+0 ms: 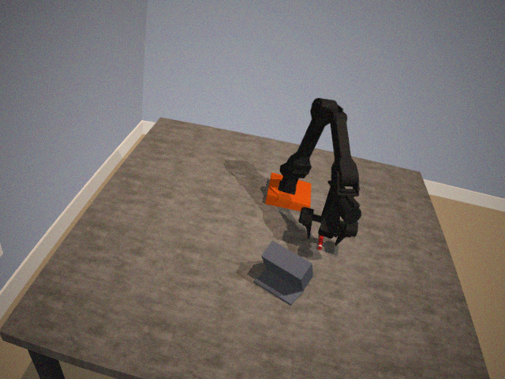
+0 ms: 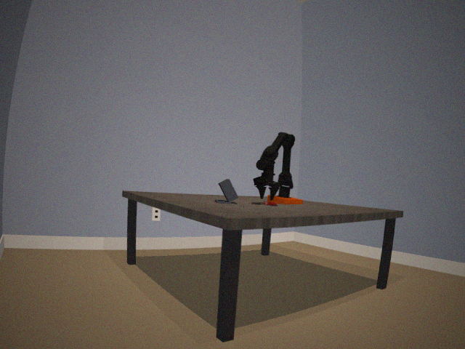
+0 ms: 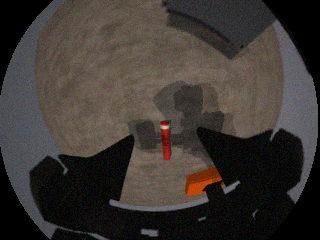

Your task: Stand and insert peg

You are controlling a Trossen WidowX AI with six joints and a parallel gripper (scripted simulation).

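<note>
The red peg lies 20 mm below my gripper tip and 10 mm behind it. The rest, counted from my gripper tip: grey sloped panel (190 mm ahead, 100 mm to the right, 40 mm above); then flat grey foot plate (210 mm ahead, 110 mm to the right, 30 mm below).
</note>
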